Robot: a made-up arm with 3 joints.
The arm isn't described. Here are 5 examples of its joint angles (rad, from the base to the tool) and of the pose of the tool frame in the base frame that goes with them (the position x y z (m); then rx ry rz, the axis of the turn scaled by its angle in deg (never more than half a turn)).
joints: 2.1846 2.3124 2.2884
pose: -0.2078 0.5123 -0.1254 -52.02 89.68 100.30
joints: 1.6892 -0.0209 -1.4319
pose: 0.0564 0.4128 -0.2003 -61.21 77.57 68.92
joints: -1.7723 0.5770 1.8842
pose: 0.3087 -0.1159 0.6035 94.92 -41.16 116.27
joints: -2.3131 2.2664 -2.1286
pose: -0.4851 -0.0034 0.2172 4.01 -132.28 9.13
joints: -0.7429 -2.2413 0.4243
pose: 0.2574 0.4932 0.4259 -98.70 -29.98 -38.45
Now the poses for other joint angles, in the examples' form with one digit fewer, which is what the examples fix.
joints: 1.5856 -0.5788 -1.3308
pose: -0.055 0.430 -0.190 -82.8 59.5 84.1
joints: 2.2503 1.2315 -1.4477
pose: 0.029 0.091 -0.318 -6.7 128.3 13.9
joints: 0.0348 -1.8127 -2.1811
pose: 0.352 -0.144 -0.117 131.2 1.0 -2.3
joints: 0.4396 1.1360 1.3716
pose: 0.154 -0.077 -0.352 140.7 10.3 -31.4
